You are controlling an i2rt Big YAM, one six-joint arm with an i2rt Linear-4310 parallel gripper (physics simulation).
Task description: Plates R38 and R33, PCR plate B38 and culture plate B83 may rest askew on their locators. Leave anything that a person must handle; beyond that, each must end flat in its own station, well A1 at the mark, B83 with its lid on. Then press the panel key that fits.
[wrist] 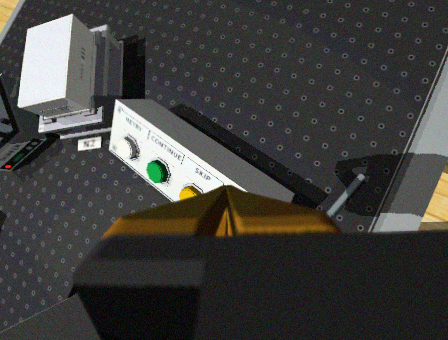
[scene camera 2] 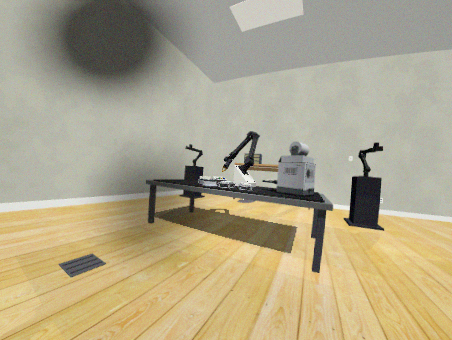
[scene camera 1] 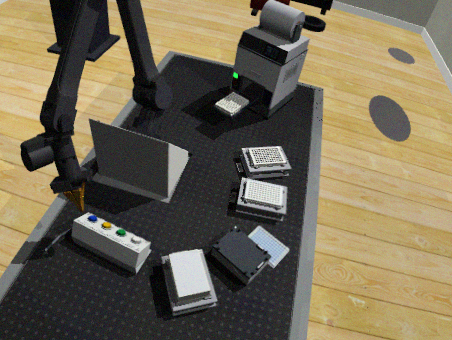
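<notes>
My gripper point(scene camera 1: 83, 210) point(scene camera 2: 224, 170) point(wrist: 227, 195) is shut and empty, above the blue-button end of the key panel point(scene camera 1: 107, 247) point(wrist: 215, 145). The white RETRY key point(scene camera 1: 135, 240) point(wrist: 126, 147), green CONTINUE key point(scene camera 1: 121, 232) point(wrist: 157, 171) and yellow SKIP key point(scene camera 1: 106, 225) point(wrist: 190, 193) show; the blue key point(scene camera 1: 92, 218) is hidden by the fingers in the wrist view. Two white well plates point(scene camera 1: 266, 156) point(scene camera 1: 264, 194) sit on stations at the right. A tall white plate point(scene camera 1: 190, 275) point(wrist: 47, 65) sits on a station near label N2 point(wrist: 89, 144). Plate names are unreadable.
A blue-gridded plate point(scene camera 1: 272, 247) lies against a dark block point(scene camera 1: 241, 254). A grey upright screen point(scene camera 1: 132, 157) stands beside the arm. A boxy instrument point(scene camera 1: 272, 65) point(scene camera 2: 296, 172) with a roll on top stands at the back, with a pale plate point(scene camera 1: 232, 103) at its front.
</notes>
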